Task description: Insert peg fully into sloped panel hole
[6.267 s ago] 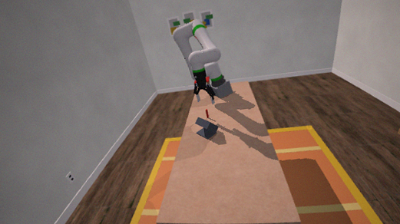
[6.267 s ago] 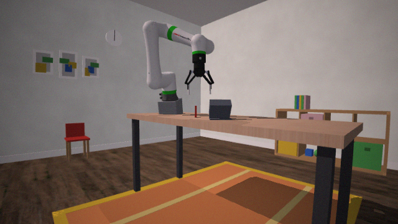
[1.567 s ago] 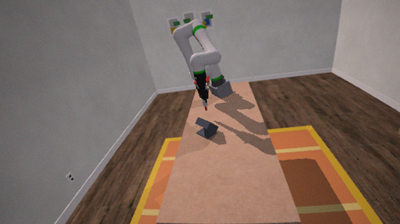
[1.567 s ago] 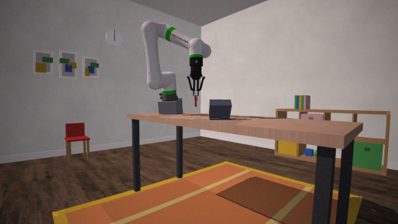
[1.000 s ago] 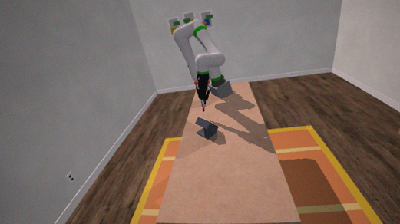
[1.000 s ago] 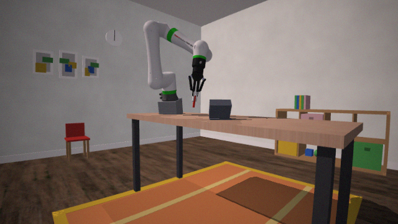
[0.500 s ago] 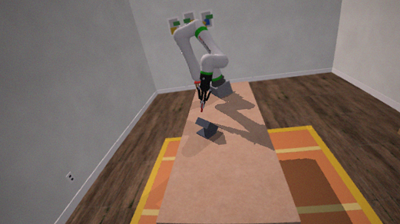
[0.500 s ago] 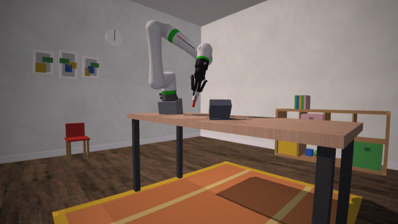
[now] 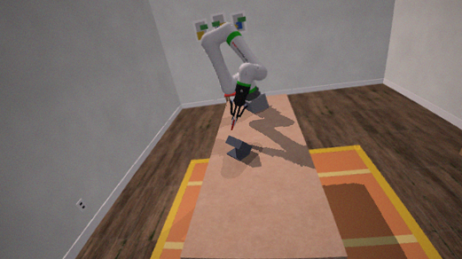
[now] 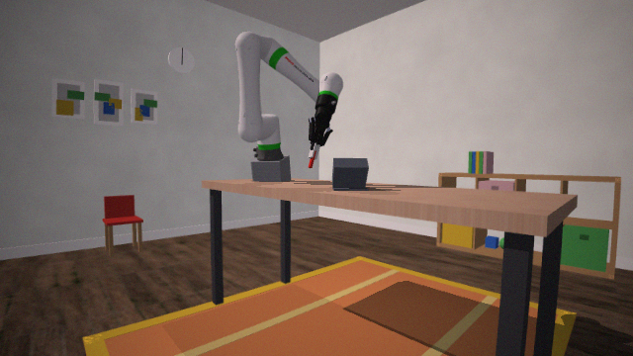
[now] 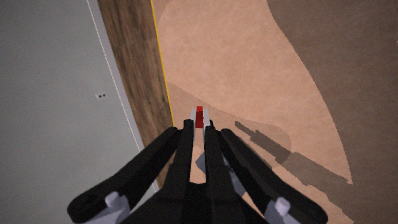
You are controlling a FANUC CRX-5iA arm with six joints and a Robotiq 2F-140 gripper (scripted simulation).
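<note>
My hand is 3 cm above the red peg, 1 cm to the left of it and 1 cm short of it.
</note>
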